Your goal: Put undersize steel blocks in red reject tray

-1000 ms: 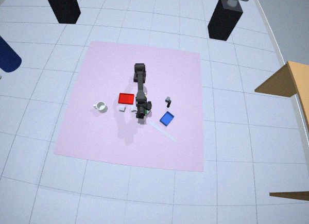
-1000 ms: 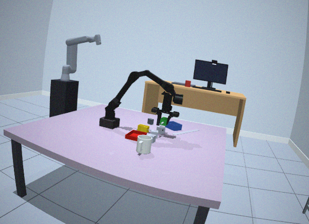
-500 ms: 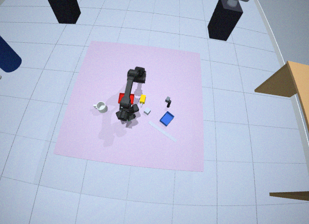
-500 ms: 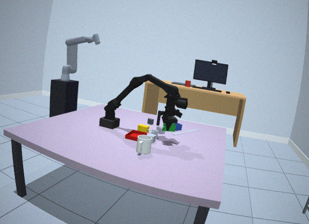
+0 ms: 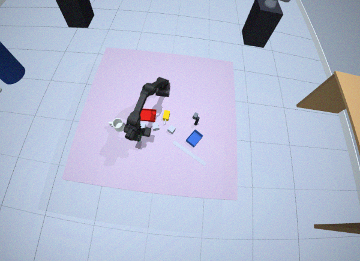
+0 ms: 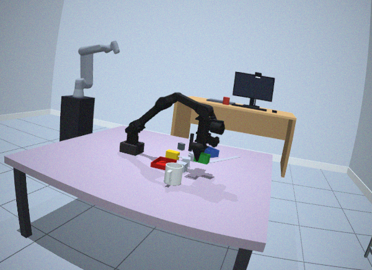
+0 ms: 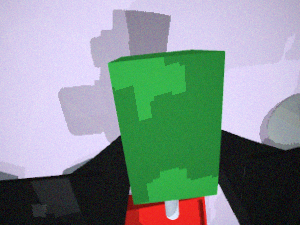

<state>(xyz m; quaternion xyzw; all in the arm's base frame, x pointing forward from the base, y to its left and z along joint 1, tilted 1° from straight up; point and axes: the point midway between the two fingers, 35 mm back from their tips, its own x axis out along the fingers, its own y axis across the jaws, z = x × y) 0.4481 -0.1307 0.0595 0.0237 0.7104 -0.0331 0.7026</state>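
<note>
The steel block lies 8 cm behind my gripper tip, 1 cm to the left of it and 6 cm below it. Round my gripper tip: red reject tray 19 cm behind, 3 cm to the left, 7 cm below; white mug 7 cm behind, 19 cm to the right, 4 cm below; green GO gauge 1 cm behind, 2 cm above.
</note>
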